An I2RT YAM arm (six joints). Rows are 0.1 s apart.
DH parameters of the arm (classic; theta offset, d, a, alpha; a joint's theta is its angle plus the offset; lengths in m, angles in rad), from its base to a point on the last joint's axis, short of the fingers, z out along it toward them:
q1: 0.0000 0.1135 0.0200 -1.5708
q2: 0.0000 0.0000 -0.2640 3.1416
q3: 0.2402 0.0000 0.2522 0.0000
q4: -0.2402 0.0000 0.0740 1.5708
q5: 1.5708 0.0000 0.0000 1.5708
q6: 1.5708 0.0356 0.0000 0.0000
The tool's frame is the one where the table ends.
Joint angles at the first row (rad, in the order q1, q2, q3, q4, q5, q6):
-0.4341 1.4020 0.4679 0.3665 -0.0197 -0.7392
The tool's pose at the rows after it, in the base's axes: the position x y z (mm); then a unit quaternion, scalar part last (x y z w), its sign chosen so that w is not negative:
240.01 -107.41 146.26 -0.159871 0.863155 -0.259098 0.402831
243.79 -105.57 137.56 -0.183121 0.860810 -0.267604 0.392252
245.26 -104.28 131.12 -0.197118 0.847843 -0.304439 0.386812
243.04 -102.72 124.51 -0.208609 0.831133 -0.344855 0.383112
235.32 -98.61 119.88 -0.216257 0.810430 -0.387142 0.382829
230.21 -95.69 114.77 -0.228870 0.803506 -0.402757 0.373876
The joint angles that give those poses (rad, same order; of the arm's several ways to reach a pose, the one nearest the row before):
-0.4249 1.4341 0.4572 0.4048 -0.0307 -0.7745
-0.4111 1.4801 0.4526 0.4462 -0.0184 -0.8204
-0.3973 1.5186 0.4281 0.5486 0.0352 -0.8741
-0.3881 1.5538 0.3883 0.6758 0.0873 -0.9324
-0.3774 1.5708 0.3270 0.8201 0.1395 -0.9891
-0.3713 1.5861 0.2947 0.8787 0.1595 -1.0306

